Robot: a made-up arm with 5 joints. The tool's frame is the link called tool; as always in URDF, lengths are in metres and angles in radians.
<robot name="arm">
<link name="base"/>
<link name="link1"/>
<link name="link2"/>
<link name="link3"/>
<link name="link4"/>
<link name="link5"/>
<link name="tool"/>
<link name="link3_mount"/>
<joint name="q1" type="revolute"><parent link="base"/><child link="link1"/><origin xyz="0 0 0.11" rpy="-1.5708 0 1.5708"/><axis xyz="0 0 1"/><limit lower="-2.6" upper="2.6"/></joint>
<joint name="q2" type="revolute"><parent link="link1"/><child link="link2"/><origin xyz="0.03 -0.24 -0.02" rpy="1.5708 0 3.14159"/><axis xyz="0 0 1"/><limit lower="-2.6" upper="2.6"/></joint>
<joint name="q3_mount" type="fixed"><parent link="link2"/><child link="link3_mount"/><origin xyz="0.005 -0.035 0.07"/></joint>
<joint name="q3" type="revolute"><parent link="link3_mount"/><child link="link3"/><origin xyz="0.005 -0.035 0.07" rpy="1.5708 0 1.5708"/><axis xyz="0 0 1"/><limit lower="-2.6" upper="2.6"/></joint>
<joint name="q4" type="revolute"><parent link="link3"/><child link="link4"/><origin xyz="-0.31 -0.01 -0.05" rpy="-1.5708 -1.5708 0"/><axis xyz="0 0 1"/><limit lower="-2.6" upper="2.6"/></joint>
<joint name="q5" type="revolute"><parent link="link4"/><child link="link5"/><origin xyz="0.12 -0.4 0.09" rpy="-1.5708 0 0"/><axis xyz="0 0 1"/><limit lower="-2.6" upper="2.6"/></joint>
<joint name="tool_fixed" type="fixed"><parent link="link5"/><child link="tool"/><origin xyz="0.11 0.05 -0.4" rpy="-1.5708 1.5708 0"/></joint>
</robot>
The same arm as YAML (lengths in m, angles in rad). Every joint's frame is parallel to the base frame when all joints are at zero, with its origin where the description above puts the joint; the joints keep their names.
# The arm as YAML. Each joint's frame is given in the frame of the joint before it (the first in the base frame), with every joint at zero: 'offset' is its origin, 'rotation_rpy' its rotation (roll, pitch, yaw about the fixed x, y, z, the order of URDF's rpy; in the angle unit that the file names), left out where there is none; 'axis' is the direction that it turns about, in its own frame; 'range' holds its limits. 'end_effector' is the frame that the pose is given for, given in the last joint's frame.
length_unit: m
angle_unit: rad
chain:
  - id: q1
    offset: [0.0, 0.0, 0.11]
    axis: [-1.0, 0.0, 0.0]
    range: [-2.6, 2.6]
  - id: q2
    offset: [0.02, 0.03, 0.24]
    axis: [0.0, 0.0, -1.0]
    range: [-2.6, 2.6]
  - id: q3
    offset: [0.07, -0.01, -0.14]
    axis: [0.0, -1.0, 0.0]
    range: [-2.6, 2.6]
  - id: q4
    offset: [0.31, 0.05, 0.01]
    axis: [0.0, 0.0, -1.0]
    range: [-2.6, 2.6]
  - id: q5
    offset: [0.4, -0.12, -0.09]
    axis: [-1.0, 0.0, 0.0]
    range: [-2.6, 2.6]
end_effector:
  offset: [0.4, -0.11, 0.05]
  rotation_rpy: [0.0, 0.0, 0.0]

